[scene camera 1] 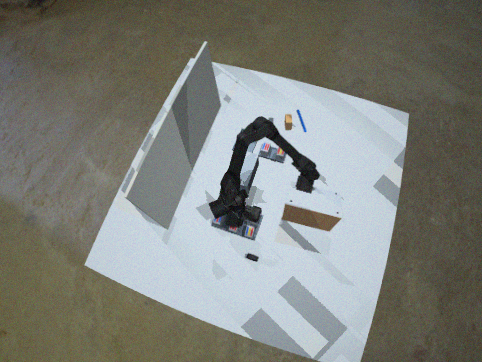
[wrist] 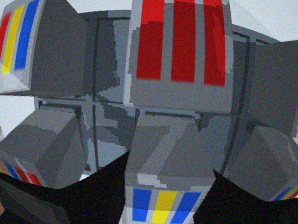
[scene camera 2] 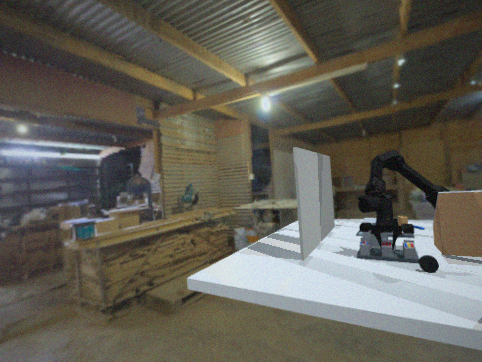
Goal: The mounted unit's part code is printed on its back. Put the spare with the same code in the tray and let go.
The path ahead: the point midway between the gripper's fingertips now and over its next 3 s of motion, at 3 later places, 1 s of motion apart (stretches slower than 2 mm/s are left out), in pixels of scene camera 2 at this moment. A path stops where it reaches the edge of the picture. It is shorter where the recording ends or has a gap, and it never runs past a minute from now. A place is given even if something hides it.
The gripper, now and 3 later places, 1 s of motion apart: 387, 249; 384, 221; 366, 207; 364, 203
